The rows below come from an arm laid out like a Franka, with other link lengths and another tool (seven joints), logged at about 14 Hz.
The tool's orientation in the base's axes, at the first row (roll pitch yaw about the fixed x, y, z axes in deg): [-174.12 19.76 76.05]
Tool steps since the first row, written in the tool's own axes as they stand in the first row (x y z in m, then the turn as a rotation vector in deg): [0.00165 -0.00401 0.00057 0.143 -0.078 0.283]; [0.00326 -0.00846 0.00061 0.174 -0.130 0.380]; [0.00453 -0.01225 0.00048 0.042 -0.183 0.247]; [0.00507 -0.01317 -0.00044 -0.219 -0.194 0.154]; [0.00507 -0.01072 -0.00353 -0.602 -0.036 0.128]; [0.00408 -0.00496 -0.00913 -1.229 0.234 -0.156]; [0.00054 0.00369 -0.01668 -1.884 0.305 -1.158]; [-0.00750 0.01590 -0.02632 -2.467 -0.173 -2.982]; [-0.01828 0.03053 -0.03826 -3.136 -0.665 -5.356]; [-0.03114 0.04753 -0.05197 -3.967 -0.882 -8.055]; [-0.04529 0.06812 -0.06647 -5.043 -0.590 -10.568]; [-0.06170 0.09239 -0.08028 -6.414 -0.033 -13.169]
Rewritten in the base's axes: [-0.00357 0.00243 -0.00070 -0.093 0.067 -0.306]; [-0.00747 0.00511 -0.00086 -0.154 0.080 -0.402]; [-0.01078 0.00734 -0.00080 -0.210 0.014 -0.228]; [-0.01137 0.00836 -0.00003 -0.263 -0.193 -0.051]; [-0.00847 0.00863 0.00262 -0.194 -0.579 0.087]; [-0.00217 0.00784 0.00765 -0.027 -1.139 0.539]; [0.00666 0.00452 0.01508 0.073 -1.455 1.692]; [0.01827 -0.00326 0.02564 -0.187 -1.306 3.642]; [0.03198 -0.01350 0.03905 -0.381 -1.067 6.138]; [0.04780 -0.02576 0.05460 -0.290 -0.952 8.967]; [0.06692 -0.03994 0.07097 0.199 -1.257 11.655]; [0.08891 -0.05740 0.08711 0.890 -1.876 14.500]
